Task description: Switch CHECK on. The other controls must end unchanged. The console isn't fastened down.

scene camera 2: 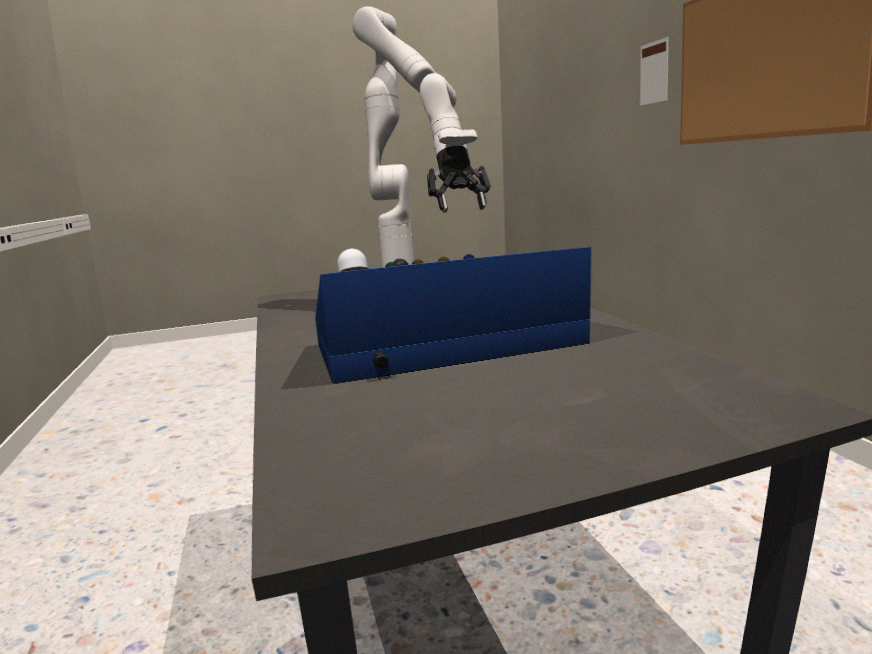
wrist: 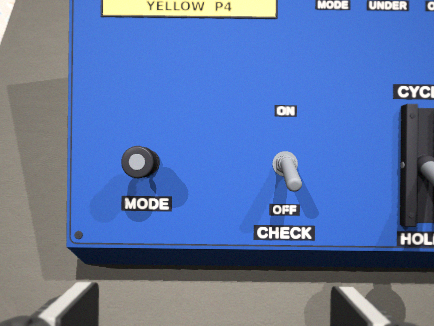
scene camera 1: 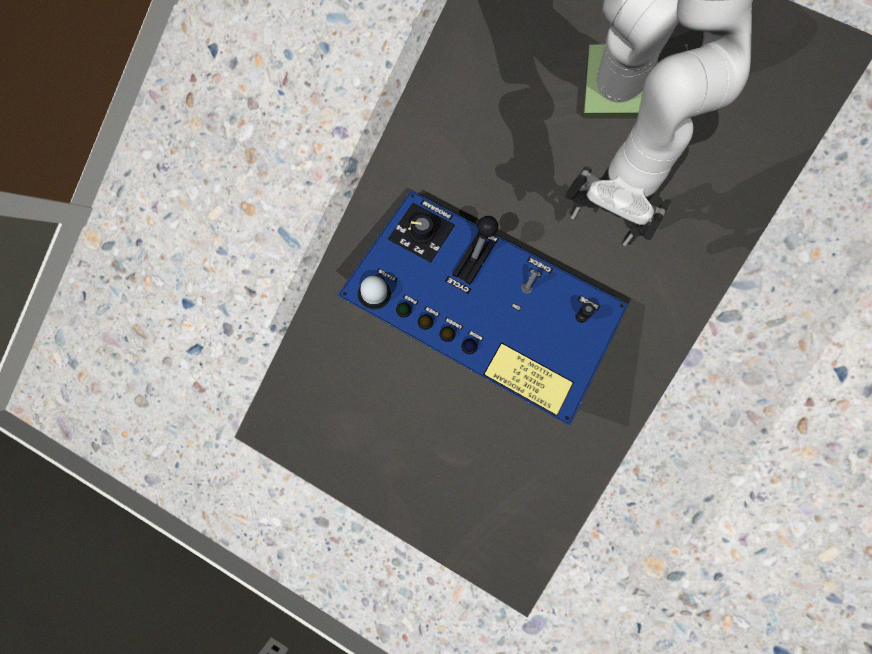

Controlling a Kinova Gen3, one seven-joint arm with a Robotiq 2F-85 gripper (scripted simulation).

Labels:
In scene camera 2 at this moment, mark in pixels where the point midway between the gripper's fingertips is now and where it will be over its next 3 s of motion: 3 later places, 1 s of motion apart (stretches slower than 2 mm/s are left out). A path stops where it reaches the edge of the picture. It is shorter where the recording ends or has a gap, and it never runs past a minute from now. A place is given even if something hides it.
The gripper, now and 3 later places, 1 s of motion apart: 464, 209; 446, 209; 398, 212; 363, 217

